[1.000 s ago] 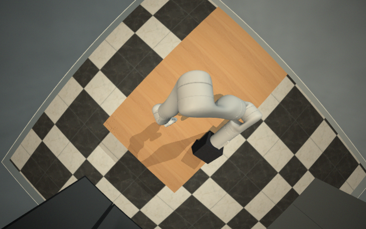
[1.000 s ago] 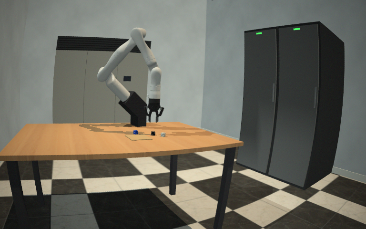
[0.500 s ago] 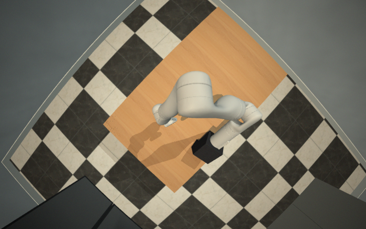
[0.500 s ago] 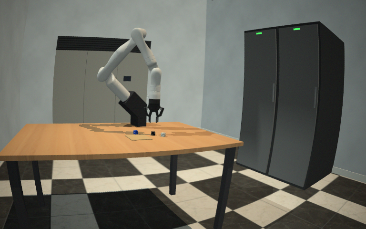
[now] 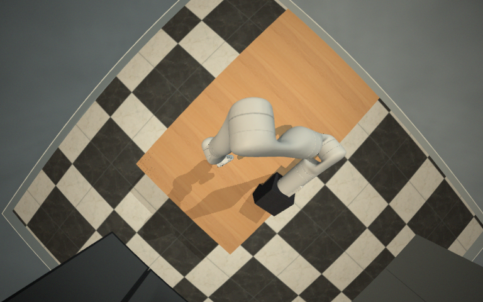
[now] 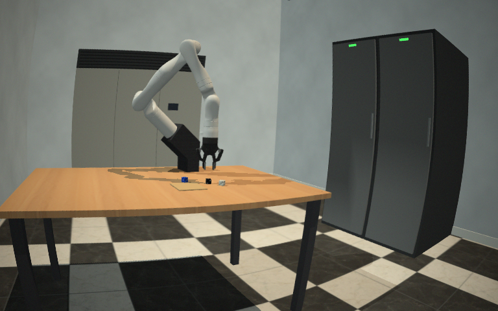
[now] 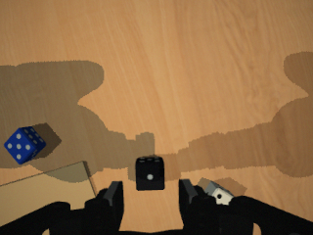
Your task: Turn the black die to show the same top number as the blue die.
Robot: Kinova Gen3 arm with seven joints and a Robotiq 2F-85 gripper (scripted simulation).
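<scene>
The black die is 8 cm below my hand. From my hand the other things lie so: blue die (11 cm to the right, 8 cm below, 5 cm behind); tan mat (12 cm to the right, 9 cm below, 5 cm ahead); white die (8 cm below, 6 cm to the left, 4 cm ahead).
</scene>
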